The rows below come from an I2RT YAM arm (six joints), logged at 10 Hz.
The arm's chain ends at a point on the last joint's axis. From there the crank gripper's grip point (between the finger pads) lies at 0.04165 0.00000 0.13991 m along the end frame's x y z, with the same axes.
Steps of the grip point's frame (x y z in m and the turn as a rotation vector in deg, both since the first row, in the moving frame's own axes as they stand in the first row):
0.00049, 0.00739, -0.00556, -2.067, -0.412, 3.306
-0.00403, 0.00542, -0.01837, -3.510, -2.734, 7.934
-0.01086, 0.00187, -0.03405, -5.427, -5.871, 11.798
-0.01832, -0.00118, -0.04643, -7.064, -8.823, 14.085
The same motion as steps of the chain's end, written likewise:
0.00171, -0.00003, -0.00572, -2.067, -0.412, 3.306
0.00366, -0.00846, -0.01975, -3.510, -2.734, 7.934
0.00578, -0.01847, -0.03651, -5.427, -5.871, 11.798
0.00671, -0.02598, -0.04941, -7.064, -8.823, 14.085

